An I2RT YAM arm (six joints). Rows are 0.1 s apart.
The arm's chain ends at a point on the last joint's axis. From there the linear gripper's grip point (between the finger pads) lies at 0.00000 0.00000 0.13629 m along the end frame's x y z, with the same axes.
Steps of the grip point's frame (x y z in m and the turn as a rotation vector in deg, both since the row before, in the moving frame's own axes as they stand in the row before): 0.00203, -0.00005, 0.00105, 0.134, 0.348, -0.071; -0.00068, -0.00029, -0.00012, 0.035, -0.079, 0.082; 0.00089, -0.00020, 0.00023, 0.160, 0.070, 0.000; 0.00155, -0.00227, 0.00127, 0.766, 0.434, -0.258; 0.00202, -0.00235, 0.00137, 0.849, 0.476, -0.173; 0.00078, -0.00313, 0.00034, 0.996, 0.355, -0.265; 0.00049, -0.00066, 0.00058, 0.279, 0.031, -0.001; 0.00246, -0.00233, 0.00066, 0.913, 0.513, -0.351; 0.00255, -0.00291, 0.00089, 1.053, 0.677, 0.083
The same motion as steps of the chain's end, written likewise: 0.00120, 0.00027, 0.00105, 0.134, 0.348, -0.071; -0.00049, -0.00021, -0.00012, 0.035, -0.079, 0.082; 0.00072, 0.00018, 0.00023, 0.160, 0.070, 0.000; 0.00052, -0.00045, 0.00129, 0.766, 0.434, -0.258; 0.00089, -0.00033, 0.00139, 0.849, 0.476, -0.173; -0.00006, -0.00076, 0.00036, 0.996, 0.355, -0.265; 0.00042, 0.00000, 0.00058, 0.279, 0.031, -0.001; 0.00125, -0.00015, 0.00068, 0.913, 0.513, -0.351; 0.00094, -0.00041, 0.00092, 1.053, 0.677, 0.083
